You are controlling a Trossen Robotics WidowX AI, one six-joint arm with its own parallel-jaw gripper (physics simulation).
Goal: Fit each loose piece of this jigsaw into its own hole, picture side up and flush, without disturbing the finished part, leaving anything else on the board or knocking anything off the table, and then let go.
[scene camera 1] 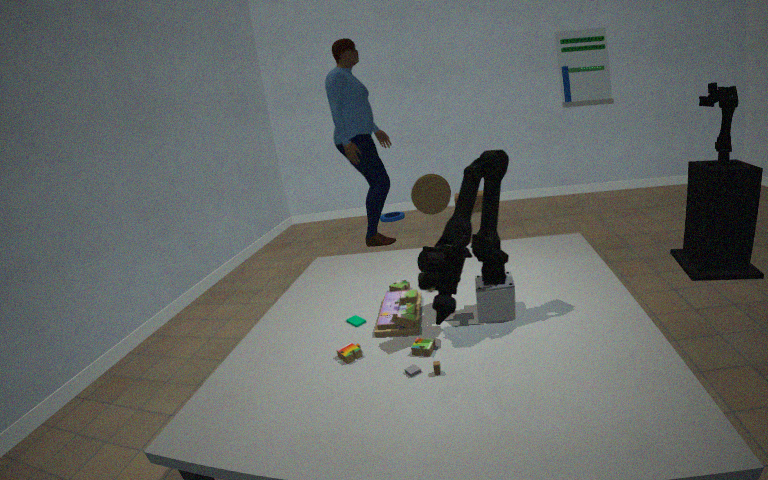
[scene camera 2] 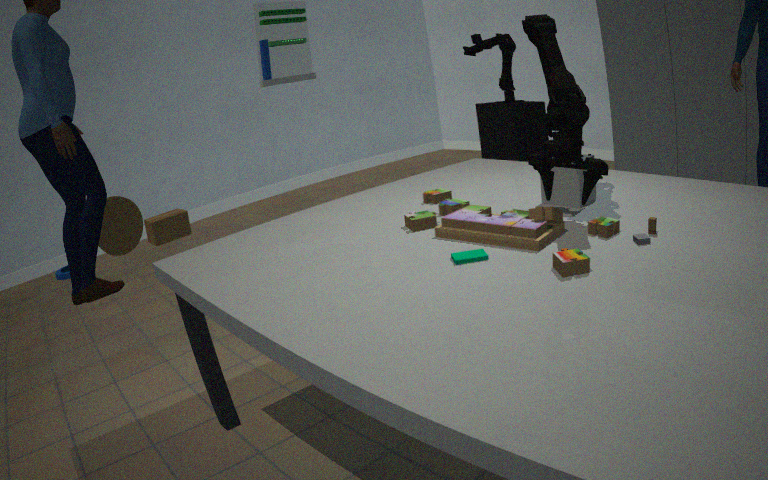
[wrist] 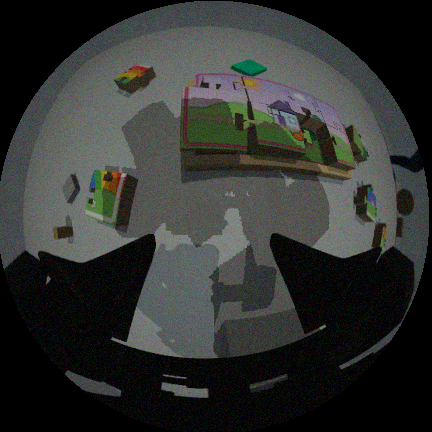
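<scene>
The jigsaw board [scene camera 1: 396, 333] [scene camera 2: 487, 238] [wrist: 215, 161] lies on the table, with picture pieces in it. Its near-left piece with hills [wrist: 207, 122] stands higher than its neighbours. A red-yellow piece [scene camera 1: 349, 352] [scene camera 2: 570, 262] [wrist: 135, 77] and a green-orange piece [scene camera 1: 422, 346] [scene camera 2: 603, 226] [wrist: 105, 195] lie loose, picture up. Beyond the board's other end lie a green piece [scene camera 1: 399, 285] [scene camera 2: 420, 219] [wrist: 357, 143], a blue-green piece [scene camera 2: 453, 205] [wrist: 367, 202] and an orange-green piece [scene camera 2: 437, 195] [wrist: 380, 236]. My gripper [scene camera 1: 440, 321] [scene camera 2: 566, 202] [wrist: 213, 239] is open and empty, beside the board on the base side.
A green tile [scene camera 1: 355, 320] [scene camera 2: 469, 256] [wrist: 249, 67] lies past the board. A grey block [scene camera 1: 412, 370] [scene camera 2: 641, 238] [wrist: 71, 188] and a small brown peg [scene camera 1: 436, 367] [scene camera 2: 652, 225] [wrist: 63, 232] are near the green-orange piece. The arm's base block [scene camera 1: 495, 300] stands behind the gripper.
</scene>
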